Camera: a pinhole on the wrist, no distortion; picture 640 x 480 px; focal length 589.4 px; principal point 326.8 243.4 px. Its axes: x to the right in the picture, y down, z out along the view. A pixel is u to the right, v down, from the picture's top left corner.
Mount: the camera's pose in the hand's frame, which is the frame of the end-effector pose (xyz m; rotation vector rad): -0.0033 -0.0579 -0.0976 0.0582 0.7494 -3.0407
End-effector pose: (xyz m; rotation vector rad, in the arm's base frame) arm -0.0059 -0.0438 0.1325 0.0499 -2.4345 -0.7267
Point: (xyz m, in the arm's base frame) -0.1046 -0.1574 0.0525
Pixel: 89.0 286.8
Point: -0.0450 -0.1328 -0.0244
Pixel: 392.6 260.9
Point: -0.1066 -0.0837 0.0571
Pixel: 120.0 38.7
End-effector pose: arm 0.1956 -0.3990 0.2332 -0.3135 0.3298 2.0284
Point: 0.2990 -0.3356 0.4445
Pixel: 437.5 28.1
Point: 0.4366 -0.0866 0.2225
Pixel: outside the picture
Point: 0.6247 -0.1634 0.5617
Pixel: 425.2 381.9
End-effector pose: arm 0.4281 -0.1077 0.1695 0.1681 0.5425 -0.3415
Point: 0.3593 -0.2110 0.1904
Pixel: 470.9 261.6
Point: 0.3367 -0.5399 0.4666
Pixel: 430.7 379.9
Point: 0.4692 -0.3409 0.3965
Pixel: 337.0 157.4
